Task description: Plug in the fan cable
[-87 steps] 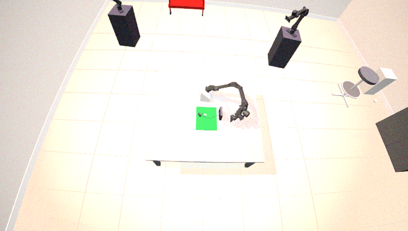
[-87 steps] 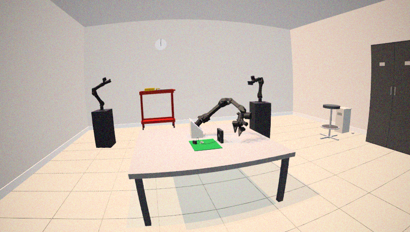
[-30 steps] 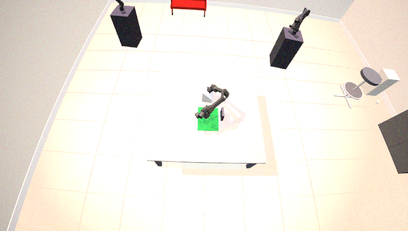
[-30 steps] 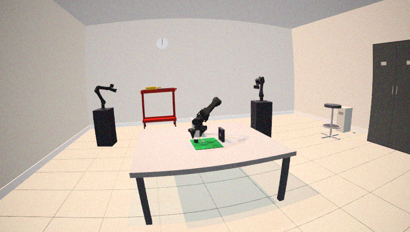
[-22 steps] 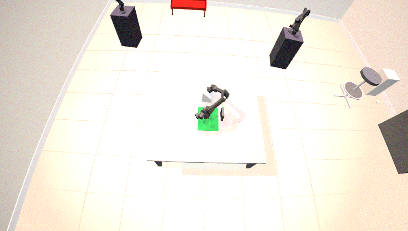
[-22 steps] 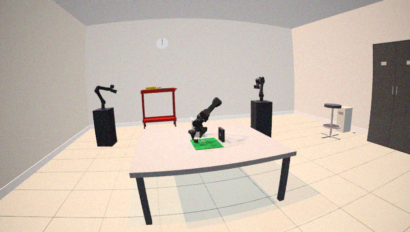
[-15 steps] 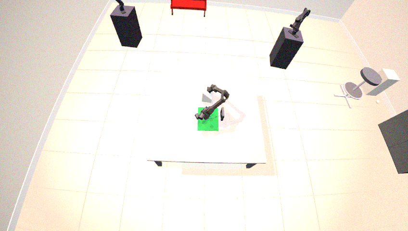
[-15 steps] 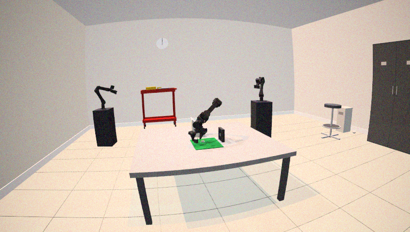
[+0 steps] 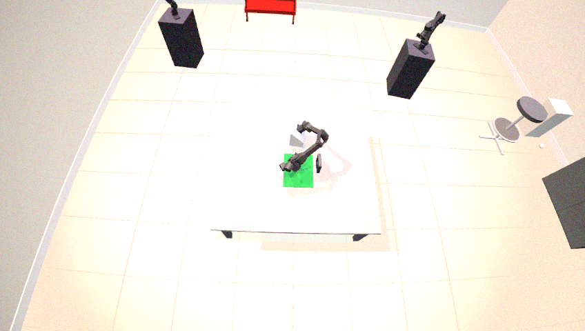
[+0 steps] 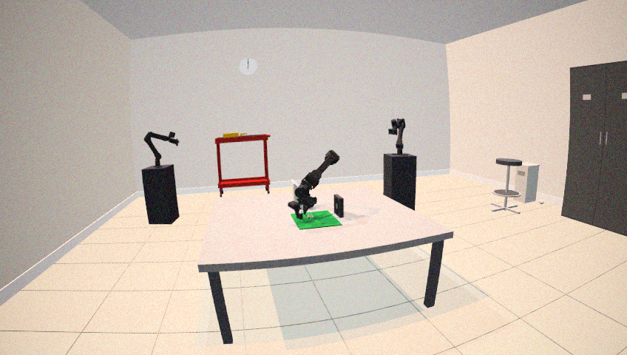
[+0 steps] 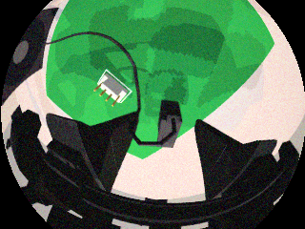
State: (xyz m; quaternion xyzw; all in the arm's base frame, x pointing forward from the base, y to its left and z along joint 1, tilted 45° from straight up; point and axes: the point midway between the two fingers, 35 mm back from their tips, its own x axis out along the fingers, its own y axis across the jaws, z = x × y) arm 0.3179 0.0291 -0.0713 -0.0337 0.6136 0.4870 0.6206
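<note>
The white four-pin header lies 6 cm to the left of my gripper tip, 2 cm below it and 2 cm behind it. Also, from my gripper tip: dark fan plug: 1 cm to the right, 1 cm behind; green board: 8 cm to the left, 4 cm below, 2 cm ahead; black fan: 23 cm to the left, 4 cm behind, 4 cm above.
</note>
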